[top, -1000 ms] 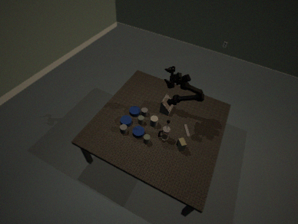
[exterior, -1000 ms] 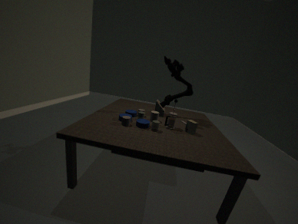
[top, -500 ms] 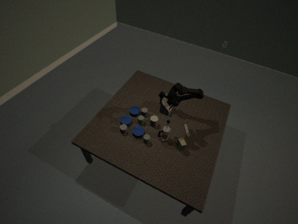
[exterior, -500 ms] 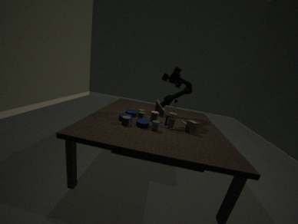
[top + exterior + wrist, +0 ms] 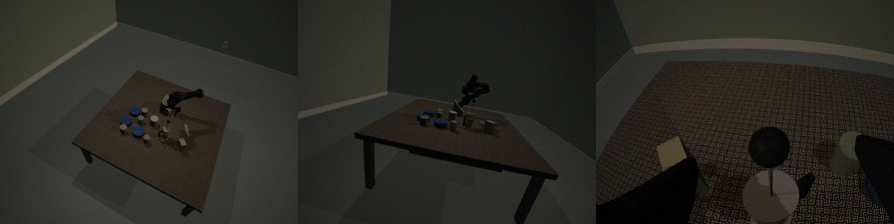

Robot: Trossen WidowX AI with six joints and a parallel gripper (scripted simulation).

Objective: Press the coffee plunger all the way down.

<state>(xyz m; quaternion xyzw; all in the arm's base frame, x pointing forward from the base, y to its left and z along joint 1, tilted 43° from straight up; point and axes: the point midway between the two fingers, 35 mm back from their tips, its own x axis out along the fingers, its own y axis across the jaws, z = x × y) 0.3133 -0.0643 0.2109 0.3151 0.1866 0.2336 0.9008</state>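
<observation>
Now: gripper tip 30 mm short of the coffee press and 160 mm above it. The rest, counted from my gripper tip: tan block: 60 mm ahead, 190 mm to the left, 240 mm below; pale strip: 170 mm behind, 180 mm to the left, 290 mm below.
</observation>
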